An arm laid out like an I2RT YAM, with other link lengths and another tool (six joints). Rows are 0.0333 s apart.
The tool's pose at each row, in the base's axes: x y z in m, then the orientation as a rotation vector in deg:
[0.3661 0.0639 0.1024 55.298 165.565 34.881]
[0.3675 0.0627 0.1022 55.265 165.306 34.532]
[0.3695 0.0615 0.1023 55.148 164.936 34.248]
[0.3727 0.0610 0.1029 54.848 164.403 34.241]
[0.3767 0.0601 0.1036 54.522 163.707 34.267]
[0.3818 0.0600 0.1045 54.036 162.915 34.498]
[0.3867 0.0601 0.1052 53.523 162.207 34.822]
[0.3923 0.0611 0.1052 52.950 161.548 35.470]
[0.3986 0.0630 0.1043 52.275 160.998 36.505]
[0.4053 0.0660 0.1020 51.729 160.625 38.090]
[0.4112 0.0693 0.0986 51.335 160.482 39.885]
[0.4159 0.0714 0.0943 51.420 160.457 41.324]
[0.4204 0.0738 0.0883 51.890 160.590 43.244]
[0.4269 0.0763 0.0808 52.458 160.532 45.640]
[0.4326 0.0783 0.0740 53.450 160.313 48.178]
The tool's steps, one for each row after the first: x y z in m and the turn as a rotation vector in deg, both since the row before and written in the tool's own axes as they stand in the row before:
[-0.0018 -0.0002 0.0000 0.078 -0.362 -0.034]
[-0.0023 0.0003 -0.0002 -0.011 -0.447 -0.083]
[-0.0028 0.0017 -0.0002 -0.248 -0.513 -0.186]
[-0.0037 0.0019 -0.0003 -0.336 -0.646 -0.198]
[-0.0041 0.0031 0.0001 -0.508 -0.675 -0.290]
[-0.0039 0.0031 0.0004 -0.529 -0.569 -0.305]
[-0.0039 0.0038 0.0015 -0.697 -0.407 -0.324]
[-0.0040 0.0044 0.0029 -0.881 -0.170 -0.364]
[-0.0037 0.0048 0.0047 -1.095 0.226 -0.232]
[-0.0030 0.0040 0.0057 -1.091 0.543 -0.108]
[-0.0027 0.0020 0.0058 -0.782 0.569 0.188]
[-0.0025 0.0012 0.0074 -0.918 0.954 0.498]
[-0.0043 0.0015 0.0092 -1.225 1.020 0.607]
[-0.0040 0.0009 0.0081 -1.298 1.014 0.906]

